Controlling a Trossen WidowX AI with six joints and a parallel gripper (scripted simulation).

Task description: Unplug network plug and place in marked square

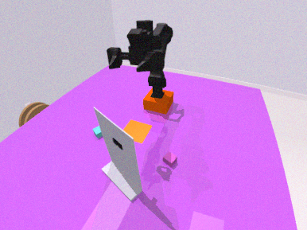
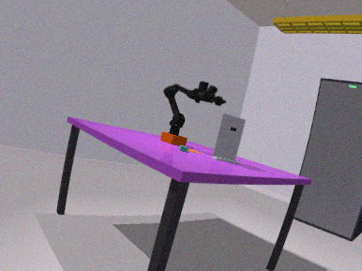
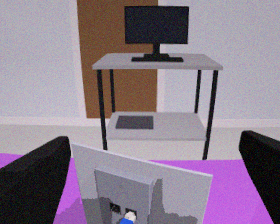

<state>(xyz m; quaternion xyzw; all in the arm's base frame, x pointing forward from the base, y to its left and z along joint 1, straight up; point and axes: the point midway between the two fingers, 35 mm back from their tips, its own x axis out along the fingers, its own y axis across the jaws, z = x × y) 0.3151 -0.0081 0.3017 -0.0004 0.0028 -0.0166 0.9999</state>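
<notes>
My gripper tip is now 160 mm above the network plug, 100 mm short of it and 10 mm to the right of it. Round my gripper tip: grey upright panel: 240 mm below, 120 mm ahead, 10 mm to the left; then orange marked square: 360 mm below, 120 mm behind, 40 mm to the right; then thin pale tab: 160 mm below, 110 mm ahead, 10 mm to the left.
</notes>
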